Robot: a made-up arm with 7 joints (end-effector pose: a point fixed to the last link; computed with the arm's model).
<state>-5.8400 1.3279 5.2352 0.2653 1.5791 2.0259 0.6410</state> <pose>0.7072 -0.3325 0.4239 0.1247 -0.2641 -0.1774 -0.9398</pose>
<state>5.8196 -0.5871 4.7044 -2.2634 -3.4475 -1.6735 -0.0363</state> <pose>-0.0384 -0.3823 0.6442 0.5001 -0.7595 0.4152 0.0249</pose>
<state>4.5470 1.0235 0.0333 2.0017 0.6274 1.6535 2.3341</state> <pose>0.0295 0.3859 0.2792 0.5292 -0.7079 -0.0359 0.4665</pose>
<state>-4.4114 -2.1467 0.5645 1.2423 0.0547 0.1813 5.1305</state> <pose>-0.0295 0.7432 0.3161 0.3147 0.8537 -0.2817 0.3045</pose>
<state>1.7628 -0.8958 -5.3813 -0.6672 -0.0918 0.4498 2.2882</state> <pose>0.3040 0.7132 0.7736 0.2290 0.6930 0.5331 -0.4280</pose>
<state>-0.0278 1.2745 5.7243 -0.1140 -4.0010 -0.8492 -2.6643</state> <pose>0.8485 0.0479 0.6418 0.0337 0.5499 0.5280 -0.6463</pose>
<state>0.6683 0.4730 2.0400 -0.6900 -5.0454 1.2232 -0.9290</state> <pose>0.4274 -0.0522 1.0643 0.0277 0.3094 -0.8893 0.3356</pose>
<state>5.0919 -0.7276 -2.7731 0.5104 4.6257 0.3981 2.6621</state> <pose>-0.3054 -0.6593 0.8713 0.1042 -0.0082 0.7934 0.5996</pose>
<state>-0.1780 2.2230 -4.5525 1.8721 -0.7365 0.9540 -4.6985</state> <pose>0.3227 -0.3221 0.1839 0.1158 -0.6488 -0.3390 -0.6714</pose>
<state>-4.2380 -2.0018 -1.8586 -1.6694 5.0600 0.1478 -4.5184</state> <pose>-0.1707 0.6060 0.2840 0.5366 0.6748 0.3490 0.3672</pose>
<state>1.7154 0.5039 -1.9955 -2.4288 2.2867 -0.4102 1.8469</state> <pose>-0.3153 -0.1384 0.4661 0.6498 0.4519 0.2319 0.5655</pose>
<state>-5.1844 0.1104 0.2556 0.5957 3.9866 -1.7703 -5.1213</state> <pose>-0.0092 -0.3199 1.0502 0.8331 -0.4000 0.2540 -0.2852</pose>
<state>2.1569 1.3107 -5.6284 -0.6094 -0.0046 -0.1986 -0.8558</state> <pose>-0.3000 -0.7006 0.7859 0.2176 -0.6361 0.6794 0.2941</pose>
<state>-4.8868 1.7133 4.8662 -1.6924 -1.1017 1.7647 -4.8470</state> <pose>-0.2278 -0.5532 0.4097 0.0948 -0.7332 0.5892 0.3260</pose>
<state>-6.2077 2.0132 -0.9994 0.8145 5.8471 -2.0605 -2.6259</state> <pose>0.6245 0.0469 -0.0752 0.4838 -0.3696 -0.6197 -0.4953</pose>
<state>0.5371 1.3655 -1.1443 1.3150 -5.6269 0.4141 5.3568</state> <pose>0.6957 0.0004 0.2709 0.3069 -0.1097 -0.4184 0.8478</pose>
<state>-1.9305 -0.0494 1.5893 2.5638 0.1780 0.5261 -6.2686</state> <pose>0.2009 0.0419 0.4661 0.2502 0.0304 -0.0173 -0.9676</pose>
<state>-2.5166 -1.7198 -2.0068 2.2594 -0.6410 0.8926 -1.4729</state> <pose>0.0045 -0.2730 0.1914 0.7751 0.2481 0.5261 -0.2469</pose>
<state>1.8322 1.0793 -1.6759 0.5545 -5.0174 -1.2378 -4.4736</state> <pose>-0.0304 -0.6937 0.8279 0.0698 -0.0849 0.9928 -0.0481</pose>
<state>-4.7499 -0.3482 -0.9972 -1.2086 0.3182 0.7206 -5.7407</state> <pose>-0.3512 0.3817 0.9531 0.0016 0.7852 -0.5188 0.3381</pose>
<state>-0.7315 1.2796 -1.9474 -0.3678 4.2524 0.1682 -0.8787</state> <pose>0.7584 0.4596 0.5602 0.4367 0.6766 -0.4032 -0.4347</pose>
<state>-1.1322 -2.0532 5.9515 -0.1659 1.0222 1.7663 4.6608</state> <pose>-0.2164 -0.7071 0.0083 0.2438 -0.0186 -0.9327 -0.2651</pose>
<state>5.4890 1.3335 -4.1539 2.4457 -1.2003 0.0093 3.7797</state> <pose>0.2510 -0.0908 0.5508 0.5139 -0.6708 -0.3469 -0.4069</pose>
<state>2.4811 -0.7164 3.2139 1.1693 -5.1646 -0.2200 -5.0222</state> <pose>0.5879 0.4433 0.6038 0.7807 0.4405 -0.4430 0.0120</pose>
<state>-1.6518 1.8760 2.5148 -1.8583 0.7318 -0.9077 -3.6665</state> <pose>-0.1881 0.1947 -0.0398 0.7623 -0.4181 -0.3533 -0.3453</pose>
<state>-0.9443 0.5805 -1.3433 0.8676 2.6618 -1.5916 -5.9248</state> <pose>-0.0176 0.4865 0.8737 0.2287 0.4965 0.2320 0.8046</pose>
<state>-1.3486 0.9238 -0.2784 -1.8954 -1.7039 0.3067 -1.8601</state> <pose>0.1152 0.0127 0.8864 0.4263 -0.6467 0.5943 0.2164</pose>
